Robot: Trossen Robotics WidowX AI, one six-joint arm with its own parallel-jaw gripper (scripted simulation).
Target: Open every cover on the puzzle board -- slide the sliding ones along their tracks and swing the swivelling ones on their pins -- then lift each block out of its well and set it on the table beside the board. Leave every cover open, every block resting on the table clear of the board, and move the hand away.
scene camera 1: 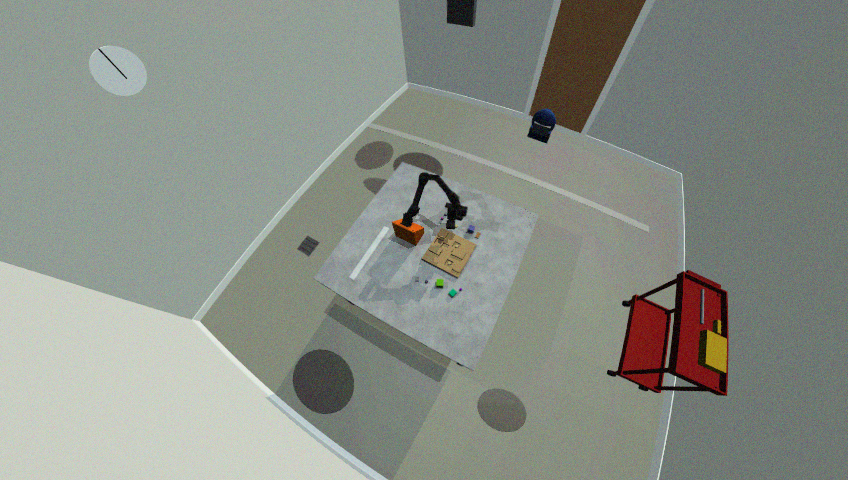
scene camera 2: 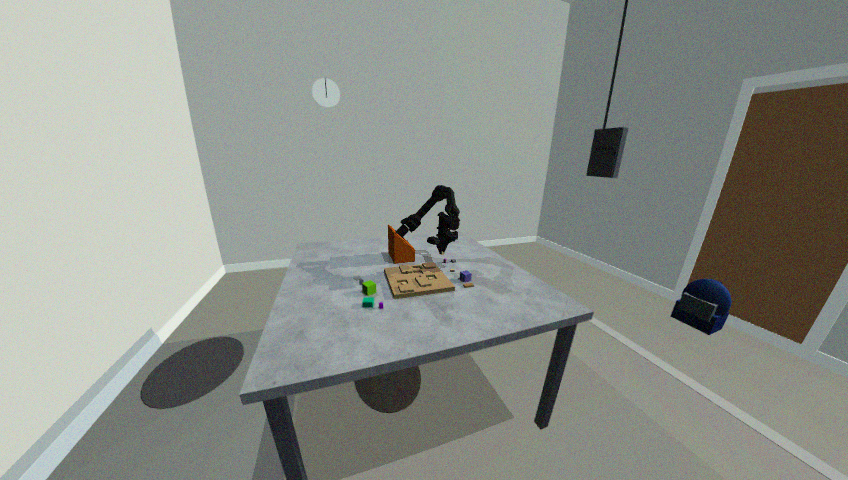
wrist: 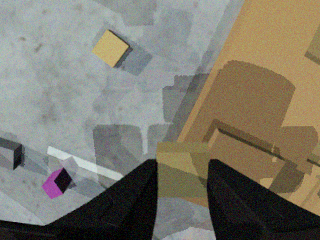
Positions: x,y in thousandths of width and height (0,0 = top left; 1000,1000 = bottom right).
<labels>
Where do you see a tan puzzle board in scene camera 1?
529,509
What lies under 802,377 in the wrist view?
A tan puzzle board.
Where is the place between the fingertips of my gripper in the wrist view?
570,710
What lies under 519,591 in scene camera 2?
A tan puzzle board.
</labels>
